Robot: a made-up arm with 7 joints.
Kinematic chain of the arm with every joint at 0, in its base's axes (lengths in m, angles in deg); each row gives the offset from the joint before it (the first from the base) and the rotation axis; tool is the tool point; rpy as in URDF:
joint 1: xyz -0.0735 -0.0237 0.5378 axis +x
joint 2: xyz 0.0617 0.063 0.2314 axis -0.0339 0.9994 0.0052
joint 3: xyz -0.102 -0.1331 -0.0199 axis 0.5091 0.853 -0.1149
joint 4: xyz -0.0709 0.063 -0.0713 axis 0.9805 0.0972 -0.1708
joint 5: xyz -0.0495 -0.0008 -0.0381 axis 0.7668 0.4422 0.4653
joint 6: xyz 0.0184 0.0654 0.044 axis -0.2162 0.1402 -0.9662
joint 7: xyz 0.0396 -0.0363 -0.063 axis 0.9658 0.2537 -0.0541
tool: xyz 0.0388 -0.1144 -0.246 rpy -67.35 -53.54 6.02
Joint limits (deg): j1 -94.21..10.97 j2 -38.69..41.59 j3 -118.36..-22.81 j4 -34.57..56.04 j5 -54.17..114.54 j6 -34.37..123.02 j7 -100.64..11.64
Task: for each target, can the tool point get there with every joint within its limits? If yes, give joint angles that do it. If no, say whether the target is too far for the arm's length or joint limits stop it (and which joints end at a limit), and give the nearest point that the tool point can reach.
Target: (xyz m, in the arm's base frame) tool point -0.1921 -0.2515 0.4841
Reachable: yes | joints -0.34 -25.67 -71.89 7.72 -35.38 42.39 -80.95
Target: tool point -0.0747 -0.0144 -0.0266
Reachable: no: joint limits stop it (at a limit: joint 1, joint 2, joint 3, joint 6) | nearest point -0.0607 -0.0282 0.1817 | short by 0.209 m
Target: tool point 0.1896 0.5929 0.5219
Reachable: no: joint limits stop it (at a limit: joint 1, joint 2, joint 3, joint 6) | nearest point 0.1539 0.4602 0.5683 | short by 0.145 m
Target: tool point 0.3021 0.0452 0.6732
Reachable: yes | joints -8.20 -30.56 -94.06 22.73 80.30 -17.43 -43.09
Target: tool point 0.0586 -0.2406 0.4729
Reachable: yes | joints 0.18 13.72 -60.96 40.59 -11.92 9.17 -18.85
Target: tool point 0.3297 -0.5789 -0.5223
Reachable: no: too far | nearest point 0.1296 -0.2205 0.2408 | short by 0.866 m
